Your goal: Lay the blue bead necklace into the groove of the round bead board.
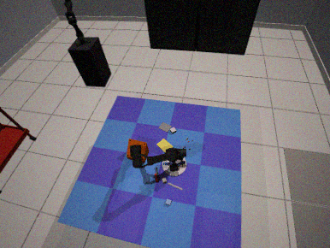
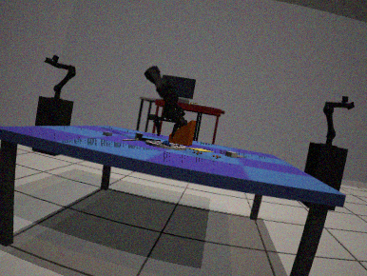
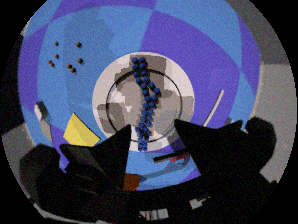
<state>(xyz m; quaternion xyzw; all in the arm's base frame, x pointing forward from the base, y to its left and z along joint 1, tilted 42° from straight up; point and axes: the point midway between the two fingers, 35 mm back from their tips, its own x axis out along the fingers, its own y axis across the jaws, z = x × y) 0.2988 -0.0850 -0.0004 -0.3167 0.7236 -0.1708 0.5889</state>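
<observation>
Right now my gripper tip is 1 cm short of the round white bead board, 1 cm to the right of it and 3 cm above it. From my gripper tip the other things lie so: red-handled tool (12 cm behind, 11 cm to the right, 4 cm below); yellow card (10 cm behind, 18 cm to the left, 4 cm below); thin pale stick (4 cm ahead, 17 cm to the right, 4 cm below).
</observation>
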